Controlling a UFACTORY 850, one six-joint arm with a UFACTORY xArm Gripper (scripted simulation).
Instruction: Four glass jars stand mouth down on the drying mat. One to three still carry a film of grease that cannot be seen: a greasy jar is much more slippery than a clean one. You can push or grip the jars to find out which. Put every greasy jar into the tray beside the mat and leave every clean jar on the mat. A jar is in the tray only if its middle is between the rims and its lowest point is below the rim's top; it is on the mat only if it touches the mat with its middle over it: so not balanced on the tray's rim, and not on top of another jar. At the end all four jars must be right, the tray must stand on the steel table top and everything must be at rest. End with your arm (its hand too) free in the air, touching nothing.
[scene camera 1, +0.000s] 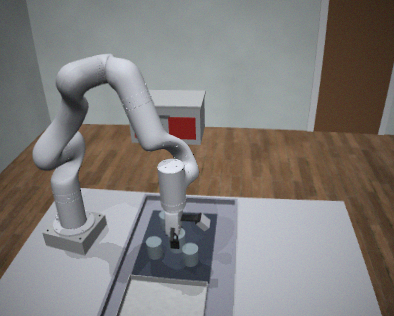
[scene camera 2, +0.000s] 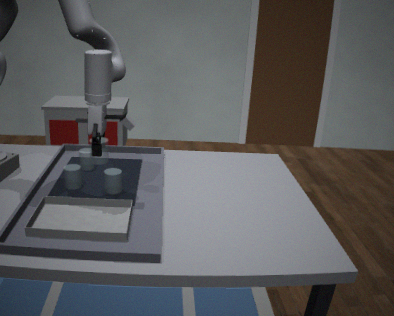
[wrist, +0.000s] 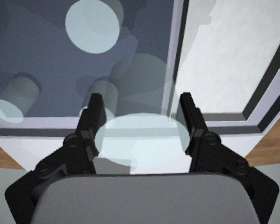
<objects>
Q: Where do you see a glass jar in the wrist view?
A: At 141, 124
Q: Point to a white tray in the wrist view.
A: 223, 63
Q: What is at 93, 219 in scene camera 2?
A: A white tray.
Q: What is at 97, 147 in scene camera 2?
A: My gripper.
</objects>
